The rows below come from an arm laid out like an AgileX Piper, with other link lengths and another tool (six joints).
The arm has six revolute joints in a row. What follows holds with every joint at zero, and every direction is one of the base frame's. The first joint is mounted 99.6 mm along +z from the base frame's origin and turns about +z. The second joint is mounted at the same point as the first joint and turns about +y. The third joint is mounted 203.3 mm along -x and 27.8 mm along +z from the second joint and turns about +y. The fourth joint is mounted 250.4 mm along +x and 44.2 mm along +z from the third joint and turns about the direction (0.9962, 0, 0.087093). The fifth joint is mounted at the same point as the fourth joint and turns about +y. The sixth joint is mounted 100.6 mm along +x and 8.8 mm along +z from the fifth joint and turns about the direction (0.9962, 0, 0.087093). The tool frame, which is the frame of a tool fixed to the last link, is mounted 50.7 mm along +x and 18 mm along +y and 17.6 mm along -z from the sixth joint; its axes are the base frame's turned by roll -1.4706, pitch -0.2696 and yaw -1.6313 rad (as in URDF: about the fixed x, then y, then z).
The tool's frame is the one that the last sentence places.
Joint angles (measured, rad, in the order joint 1, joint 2, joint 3, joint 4, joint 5, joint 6), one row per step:
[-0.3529 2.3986 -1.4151 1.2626 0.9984 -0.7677]
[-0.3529 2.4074 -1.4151 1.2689 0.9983 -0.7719]
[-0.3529 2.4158 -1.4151 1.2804 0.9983 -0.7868]
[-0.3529 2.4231 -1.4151 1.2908 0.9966 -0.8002]
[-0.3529 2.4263 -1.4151 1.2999 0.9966 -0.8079]
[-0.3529 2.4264 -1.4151 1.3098 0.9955 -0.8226]
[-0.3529 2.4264 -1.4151 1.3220 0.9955 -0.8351]
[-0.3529 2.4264 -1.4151 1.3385 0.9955 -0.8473]
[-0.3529 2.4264 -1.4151 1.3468 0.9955 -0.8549]
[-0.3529 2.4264 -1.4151 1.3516 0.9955 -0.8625]
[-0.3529 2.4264 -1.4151 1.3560 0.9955 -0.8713]
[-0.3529 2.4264 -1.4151 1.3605 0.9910 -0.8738]
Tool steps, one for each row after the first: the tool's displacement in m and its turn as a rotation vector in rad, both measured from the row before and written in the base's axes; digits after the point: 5 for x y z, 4 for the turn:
[-0.00053 0.00045 -0.00259 0.0049 0.0039 -0.0026]
[-0.00014 0.00043 -0.00221 0.0034 -0.0051 -0.0005]
[0.00003 0.00022 -0.00208 0.0016 -0.0048 -0.0016]
[0.00044 0.00016 -0.00050 0.0031 -0.0043 -0.0029]
[0.00089 -0.00011 0.00039 -0.0015 -0.0123 -0.0002]
[0.00114 -0.00003 0.00076 0.0015 -0.0114 -0.0027]
[0.00164 -0.00006 0.00112 0.0040 -0.0121 -0.0064]
[0.00079 -0.00004 0.00054 0.0013 -0.0071 -0.0025]
[0.00039 -0.00003 0.00025 -0.0007 -0.0064 0.0003]
[0.00032 -0.00003 0.00019 -0.0015 -0.0071 0.0013]
[0.00077 -0.00042 -0.00015 -0.0022 -0.0024 -0.0049]

